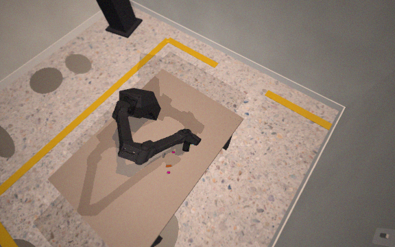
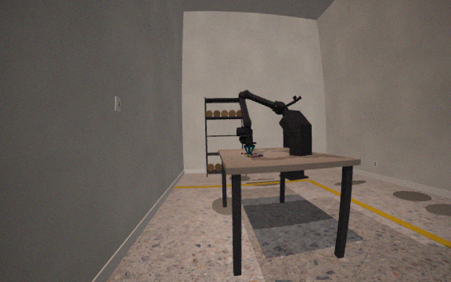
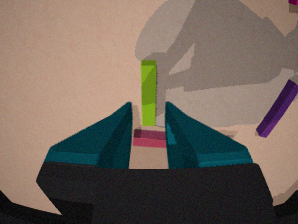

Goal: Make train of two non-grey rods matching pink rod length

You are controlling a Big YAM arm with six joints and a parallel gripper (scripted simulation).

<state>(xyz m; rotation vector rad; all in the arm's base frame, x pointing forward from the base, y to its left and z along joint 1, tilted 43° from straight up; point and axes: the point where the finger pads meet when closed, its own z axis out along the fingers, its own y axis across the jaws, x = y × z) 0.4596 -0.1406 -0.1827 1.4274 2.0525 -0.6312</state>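
Right now the lime rod is 20 mm below my hand. Also, from my hand: purple rod: 120 mm behind, 20 mm to the right, 20 mm below; grey rod: 170 mm to the right, 140 mm behind, 20 mm below; pink rod: 40 mm behind, 30 mm to the left, 20 mm below.
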